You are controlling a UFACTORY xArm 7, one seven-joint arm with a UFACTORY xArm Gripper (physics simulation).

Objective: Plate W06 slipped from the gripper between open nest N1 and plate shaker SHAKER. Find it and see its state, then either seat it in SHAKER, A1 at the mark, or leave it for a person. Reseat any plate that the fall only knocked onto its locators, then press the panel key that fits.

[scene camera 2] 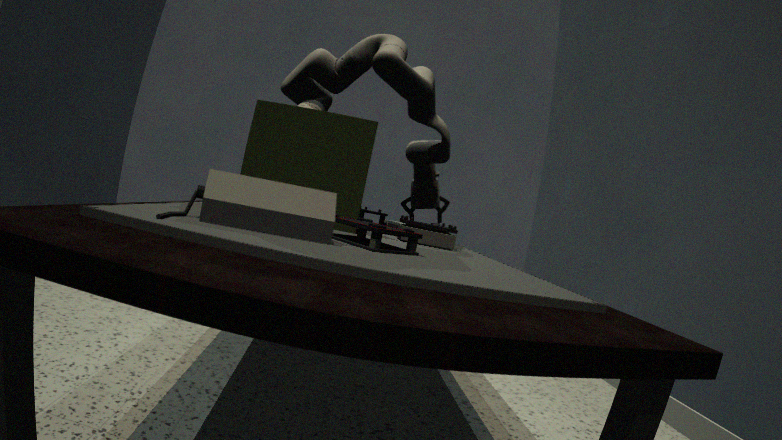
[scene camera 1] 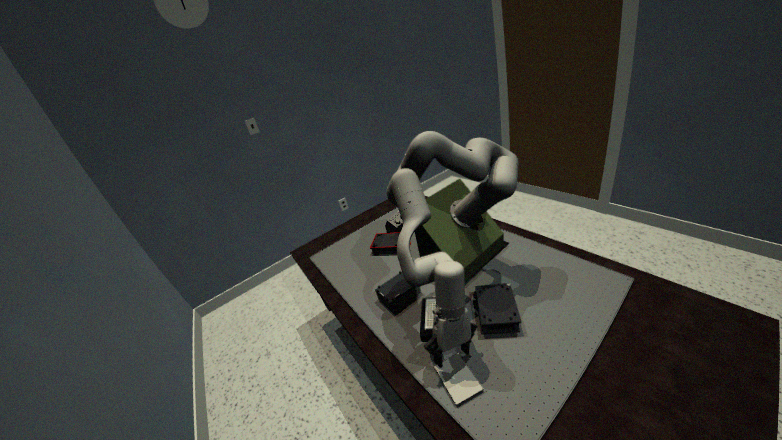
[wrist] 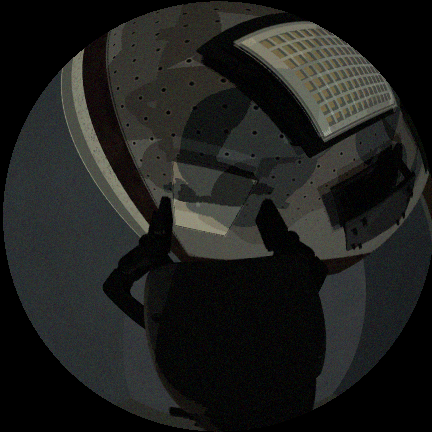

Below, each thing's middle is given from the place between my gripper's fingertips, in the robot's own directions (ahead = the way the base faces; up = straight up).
The black box (scene camera 2: 434, 235) is 350 mm to the right of my hand, 30 mm behind it and 10 mm below it.
